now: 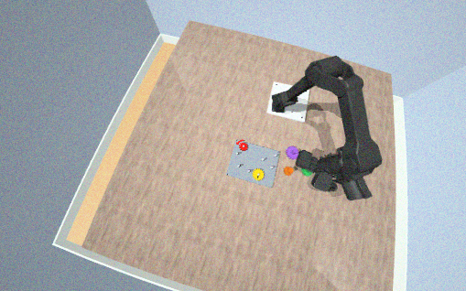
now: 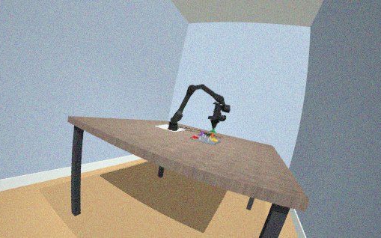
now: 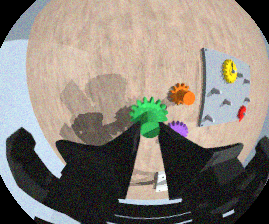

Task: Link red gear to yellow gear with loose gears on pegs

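My gripper tip is now 70 mm past the red gear, 280 mm to the left of it and 60 mm above it. The rest, counted from my gripper tip: green gear: 10 mm below; purple gear: 80 mm behind, 50 mm to the right, 60 mm below; orange gear: 10 mm ahead, 70 mm to the right, 60 mm below.
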